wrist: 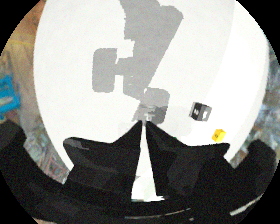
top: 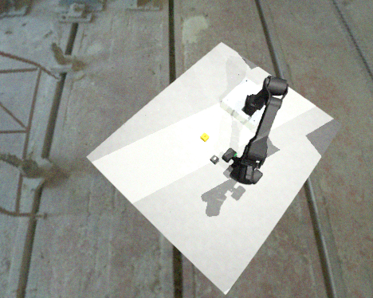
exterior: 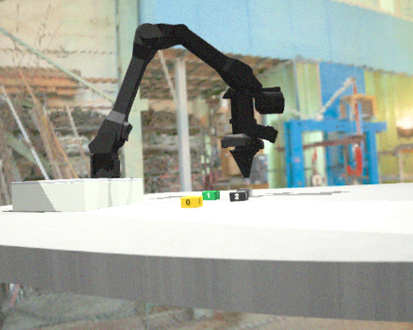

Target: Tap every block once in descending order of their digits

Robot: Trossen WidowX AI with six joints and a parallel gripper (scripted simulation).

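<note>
My gripper tip is now 1 cm short of the black block, 12 cm to the left of it and 4 cm above it. Also, from my gripper tip: yellow block: 5 cm behind, 24 cm to the right, 4 cm below; green block: 7 cm behind, 7 cm to the right, 4 cm below.
</note>
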